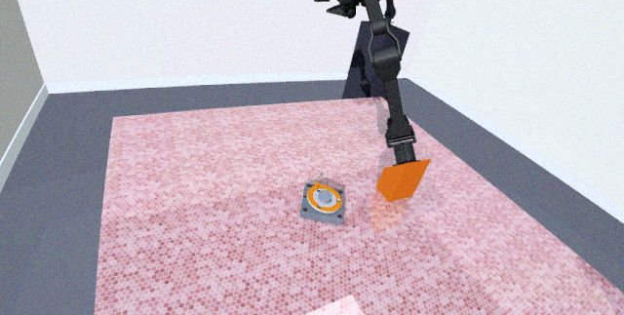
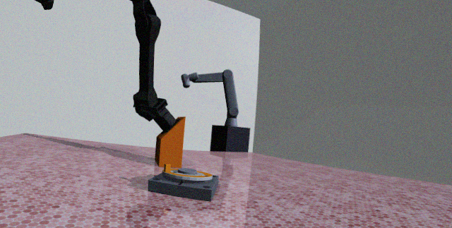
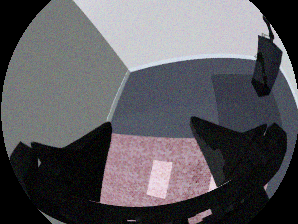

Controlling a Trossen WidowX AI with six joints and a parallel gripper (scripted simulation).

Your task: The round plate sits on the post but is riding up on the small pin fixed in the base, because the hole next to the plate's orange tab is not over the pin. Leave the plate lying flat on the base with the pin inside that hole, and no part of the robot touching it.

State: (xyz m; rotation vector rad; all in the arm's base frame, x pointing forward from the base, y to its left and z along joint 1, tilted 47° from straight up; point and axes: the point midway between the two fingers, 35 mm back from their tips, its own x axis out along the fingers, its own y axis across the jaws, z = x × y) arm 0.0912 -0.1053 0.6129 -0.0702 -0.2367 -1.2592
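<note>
Right now my gripper tip is 220 mm short of the round plate, 470 mm to the right of it and 430 mm above it.
</note>
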